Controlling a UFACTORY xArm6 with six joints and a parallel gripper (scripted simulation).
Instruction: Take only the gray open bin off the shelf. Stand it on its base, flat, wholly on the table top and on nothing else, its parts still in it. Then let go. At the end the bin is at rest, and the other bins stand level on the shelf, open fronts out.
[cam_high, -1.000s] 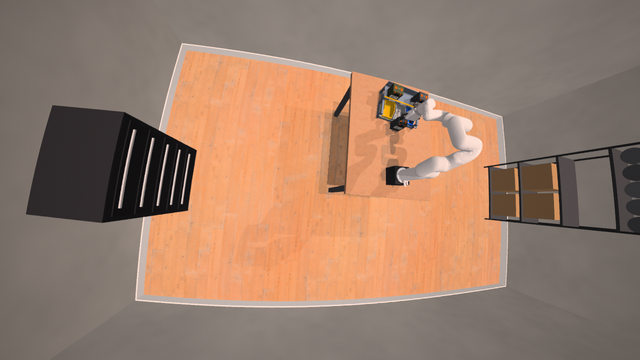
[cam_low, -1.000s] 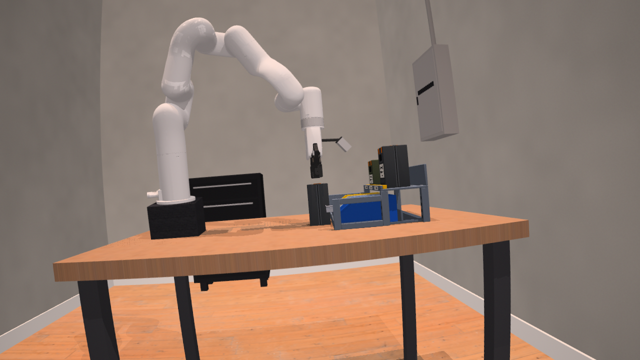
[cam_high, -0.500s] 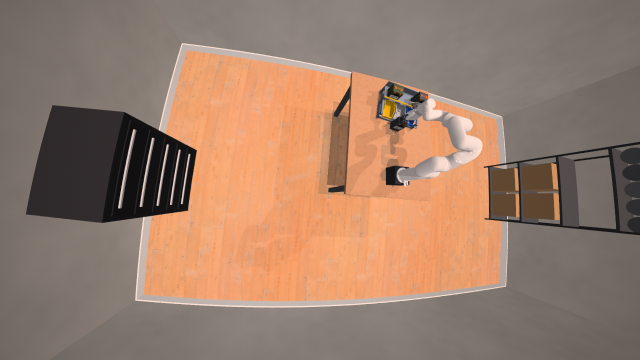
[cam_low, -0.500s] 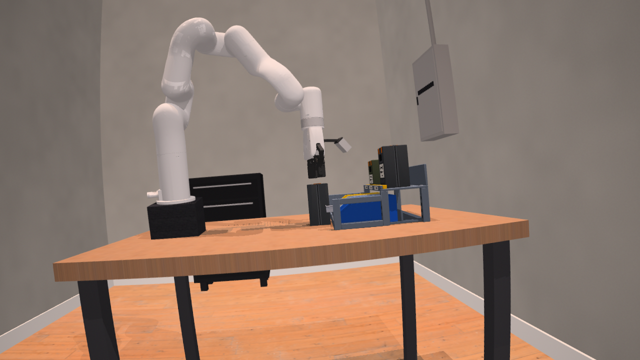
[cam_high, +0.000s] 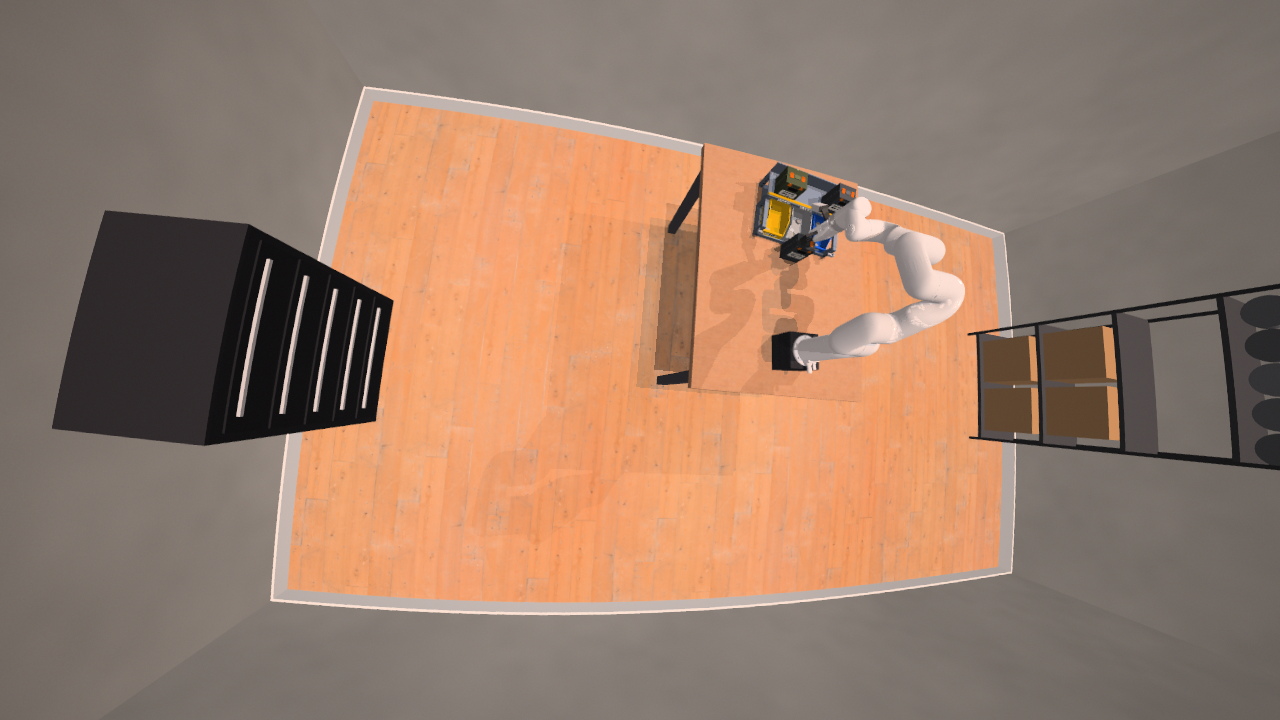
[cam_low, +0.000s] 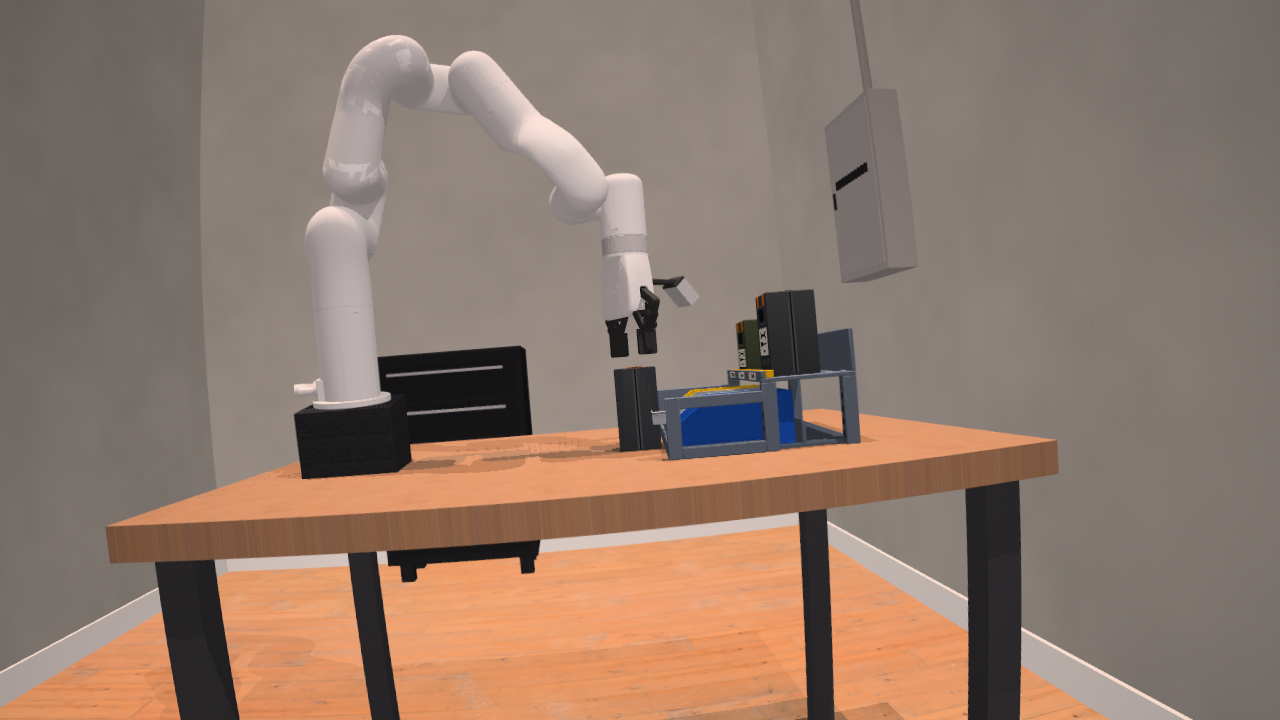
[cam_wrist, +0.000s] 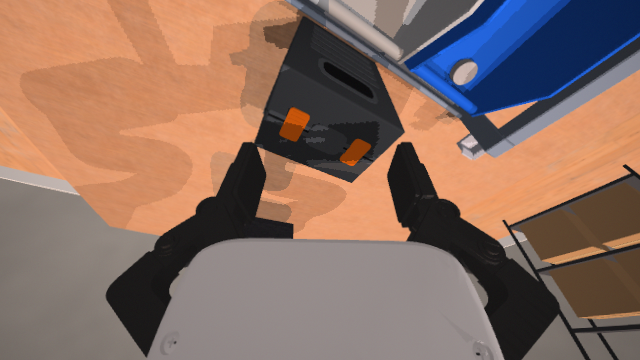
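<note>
Now: the black box 9 cm below my hand. From my hand the other things lie so: blue bin 10 cm ahead, 14 cm to the right, 12 cm below; then gray open bin 13 cm ahead, 4 cm to the right, 12 cm below; then yellow bin 16 cm ahead, 7 cm to the left, 12 cm below.
</note>
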